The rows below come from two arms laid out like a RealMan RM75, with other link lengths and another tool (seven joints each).
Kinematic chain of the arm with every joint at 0, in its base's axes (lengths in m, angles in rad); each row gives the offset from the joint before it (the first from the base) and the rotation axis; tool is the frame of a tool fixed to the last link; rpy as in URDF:
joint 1: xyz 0 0 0.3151 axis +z
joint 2: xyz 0 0 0 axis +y
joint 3: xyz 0 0 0.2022 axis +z
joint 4: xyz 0 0 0 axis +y
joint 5: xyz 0 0 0.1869 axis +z
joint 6: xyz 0 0 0 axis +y
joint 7: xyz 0 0 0.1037 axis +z
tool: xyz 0.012 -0.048 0.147 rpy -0.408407 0 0.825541
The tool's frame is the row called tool.
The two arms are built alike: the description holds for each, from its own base.
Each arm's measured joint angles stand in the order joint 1, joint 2, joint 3, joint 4, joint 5, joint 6, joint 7.
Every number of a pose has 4 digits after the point. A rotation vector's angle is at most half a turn.
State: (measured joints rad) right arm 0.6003 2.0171 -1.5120 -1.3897 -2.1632 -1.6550 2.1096; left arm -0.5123 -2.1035 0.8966 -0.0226 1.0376 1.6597 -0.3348
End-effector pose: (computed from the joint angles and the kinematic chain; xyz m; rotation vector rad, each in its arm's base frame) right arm 0.1375 0.3094 -0.0224 2.4873 -1.3344 -0.0206; left arm -0.1399 0.3635 0.0856 -2.1607 0.7760 -0.5118
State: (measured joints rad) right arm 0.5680 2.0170 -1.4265 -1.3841 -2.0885 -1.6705 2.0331; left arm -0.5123 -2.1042 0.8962 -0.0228 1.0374 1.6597 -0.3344
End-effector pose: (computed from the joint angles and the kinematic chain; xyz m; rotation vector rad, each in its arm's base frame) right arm 0.1268 0.3123 -0.0136 2.4581 -1.2919 -0.1608; left arm -0.1398 0.3635 0.0855 -2.1603 0.7753 -0.5122
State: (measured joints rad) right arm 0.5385 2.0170 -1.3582 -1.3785 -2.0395 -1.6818 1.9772; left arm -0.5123 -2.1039 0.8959 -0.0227 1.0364 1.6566 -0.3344
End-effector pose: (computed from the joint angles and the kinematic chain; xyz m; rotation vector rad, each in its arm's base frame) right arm 0.1224 0.3162 -0.0039 2.4432 -1.2703 -0.2694; left arm -0.1405 0.3640 0.0855 -2.1614 0.7727 -0.5089
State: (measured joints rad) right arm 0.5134 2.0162 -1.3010 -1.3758 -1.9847 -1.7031 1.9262; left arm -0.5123 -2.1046 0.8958 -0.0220 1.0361 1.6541 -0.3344
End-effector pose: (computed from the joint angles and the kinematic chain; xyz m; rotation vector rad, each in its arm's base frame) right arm 0.1161 0.3167 0.0053 2.4245 -1.2327 -0.3619; left arm -0.1408 0.3643 0.0852 -2.1625 0.7712 -0.5072
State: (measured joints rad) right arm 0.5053 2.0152 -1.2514 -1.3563 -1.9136 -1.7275 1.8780; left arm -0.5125 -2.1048 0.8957 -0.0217 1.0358 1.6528 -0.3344
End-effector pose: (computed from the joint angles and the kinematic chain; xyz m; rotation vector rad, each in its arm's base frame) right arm 0.1038 0.3156 0.0128 2.3905 -1.1753 -0.4549; left arm -0.1409 0.3645 0.0851 -2.1628 0.7706 -0.5062
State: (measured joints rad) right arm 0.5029 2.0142 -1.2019 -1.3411 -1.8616 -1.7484 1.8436; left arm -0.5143 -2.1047 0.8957 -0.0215 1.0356 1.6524 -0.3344
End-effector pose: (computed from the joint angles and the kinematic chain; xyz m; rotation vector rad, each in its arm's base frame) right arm 0.0939 0.3174 0.0221 2.3703 -1.1309 -0.5364; left arm -0.1403 0.3648 0.0851 -2.1623 0.7724 -0.5066
